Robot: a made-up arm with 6 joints.
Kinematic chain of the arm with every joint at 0, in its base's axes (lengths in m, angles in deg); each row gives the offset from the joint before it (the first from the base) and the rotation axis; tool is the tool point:
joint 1: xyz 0 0 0.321 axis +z
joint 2: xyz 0 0 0 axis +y
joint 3: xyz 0 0 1.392 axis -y
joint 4: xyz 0 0 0 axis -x
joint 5: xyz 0.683 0 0 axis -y
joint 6: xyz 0 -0.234 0 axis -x
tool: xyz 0 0 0
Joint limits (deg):
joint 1: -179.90..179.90
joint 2: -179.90..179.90
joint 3: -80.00..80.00
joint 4: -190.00..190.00
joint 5: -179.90..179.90
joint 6: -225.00..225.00
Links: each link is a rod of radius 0.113 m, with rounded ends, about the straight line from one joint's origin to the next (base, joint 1, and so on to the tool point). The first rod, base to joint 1, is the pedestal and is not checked.
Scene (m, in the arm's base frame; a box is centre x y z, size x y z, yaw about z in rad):
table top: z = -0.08
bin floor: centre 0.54 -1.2 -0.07 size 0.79 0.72 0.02 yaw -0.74
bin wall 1: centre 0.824 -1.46 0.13 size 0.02 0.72 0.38 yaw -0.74
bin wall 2: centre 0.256 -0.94 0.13 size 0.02 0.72 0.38 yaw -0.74
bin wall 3: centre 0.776 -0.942 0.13 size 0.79 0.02 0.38 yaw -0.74
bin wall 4: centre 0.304 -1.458 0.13 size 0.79 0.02 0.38 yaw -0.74
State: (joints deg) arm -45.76 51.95 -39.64 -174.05 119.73 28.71
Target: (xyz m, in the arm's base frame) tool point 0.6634 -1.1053 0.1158
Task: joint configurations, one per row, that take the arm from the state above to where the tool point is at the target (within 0.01 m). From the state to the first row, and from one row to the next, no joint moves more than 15 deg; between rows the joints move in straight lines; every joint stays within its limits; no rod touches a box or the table.
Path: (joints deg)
1: -57.62 50.01 -30.86 -177.04 119.73 28.71
2: -69.49 48.07 -22.08 -180.04 119.73 28.71
3: -69.49 59.02 -22.67 -179.83 119.73 28.71
4: -69.49 69.98 -23.27 -179.63 119.73 28.71

